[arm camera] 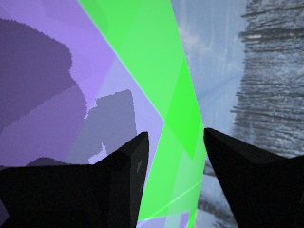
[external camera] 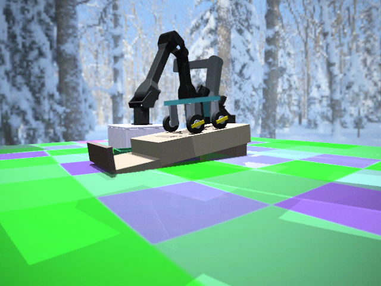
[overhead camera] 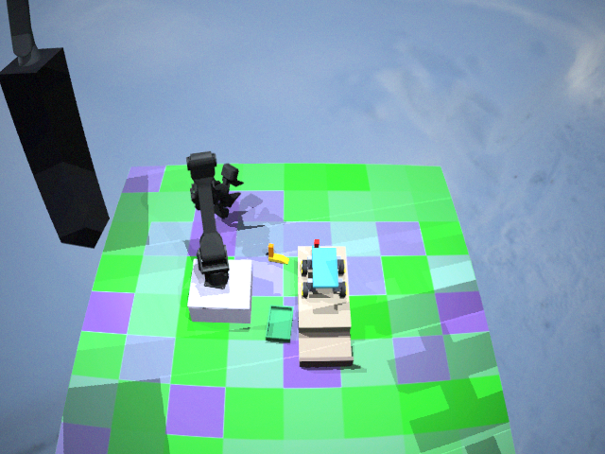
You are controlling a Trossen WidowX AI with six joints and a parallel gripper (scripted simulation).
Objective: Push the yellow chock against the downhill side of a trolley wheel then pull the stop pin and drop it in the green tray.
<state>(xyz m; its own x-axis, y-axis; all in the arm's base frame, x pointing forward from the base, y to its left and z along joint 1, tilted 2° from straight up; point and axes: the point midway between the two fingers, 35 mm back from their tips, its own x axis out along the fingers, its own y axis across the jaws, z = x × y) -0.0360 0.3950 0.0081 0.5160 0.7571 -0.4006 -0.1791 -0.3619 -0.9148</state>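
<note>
The yellow chock is 24 cm to the right of my gripper tip, 17 cm ahead of it and 6 cm below it. Also, from my gripper tip: beige ramp (38 cm to the right, 34 cm ahead, 3 cm below); then trolley (37 cm to the right, 33 cm ahead, 3 cm above); then red-headed stop pin (30 cm ahead, 28 cm to the right, 5 cm above).
</note>
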